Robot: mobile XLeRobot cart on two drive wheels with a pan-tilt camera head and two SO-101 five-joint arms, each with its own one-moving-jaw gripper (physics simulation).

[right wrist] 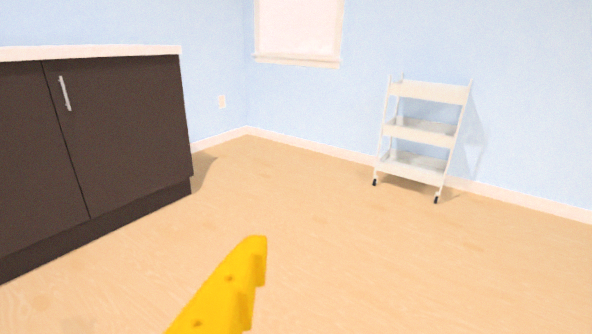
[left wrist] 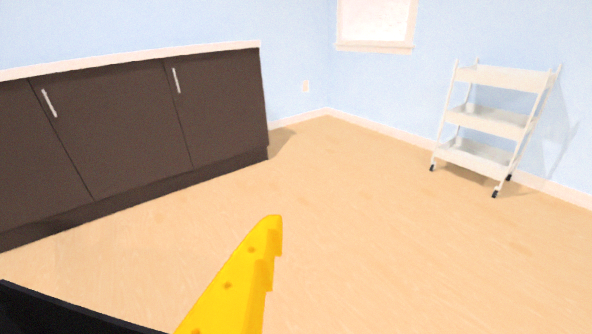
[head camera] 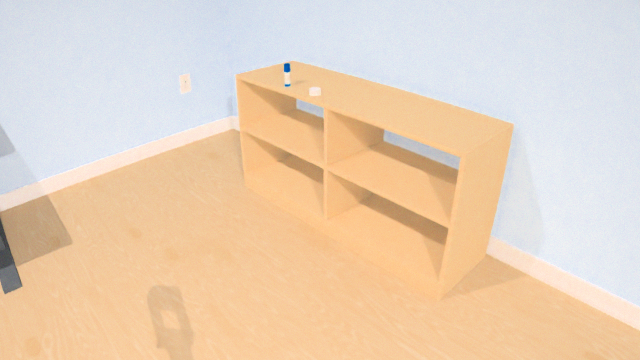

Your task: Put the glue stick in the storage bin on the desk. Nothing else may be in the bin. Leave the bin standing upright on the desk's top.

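Places are measured from the left arm's base along level axes (x ahead, y left, z up), in metres.
Where they show: left hand, tool point: (left wrist: 281, 229); right hand, tool point: (right wrist: 265, 254).
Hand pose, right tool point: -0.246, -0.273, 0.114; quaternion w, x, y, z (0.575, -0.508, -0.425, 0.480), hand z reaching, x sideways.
Note:
After its pixels a point has its place, as x, y, z.
The glue stick (head camera: 287, 75) {1.880, 0.081, -0.114}, white with a blue cap and blue base, stands upright near the left end of the wooden shelf unit's top (head camera: 400, 107) {1.645, -0.374, -0.165} in the head view. My left gripper shows one notched yellow jaw in the left wrist view; its moving jaw is out of the picture, so it is fully open. My right gripper likewise shows one notched yellow jaw in the right wrist view and is fully open. Both are over the floor, away from the glue stick. The storage bin and the desk do not show in these views.
A small white round object (head camera: 315, 91) {1.759, -0.046, -0.146} lies right of the glue stick. Dark cabinets (left wrist: 125, 115) {-1.195, -1.211, -0.173} (right wrist: 135, 125) {-1.600, -0.809, -0.230} with a pale counter stand at the left in both wrist views. A white three-tier cart (left wrist: 492, 126) {-1.608, 0.833, -0.336} (right wrist: 420, 132) {-1.638, 0.801, -0.318} stands by the wall. A dark object (head camera: 9, 272) shows at the head view's left edge.

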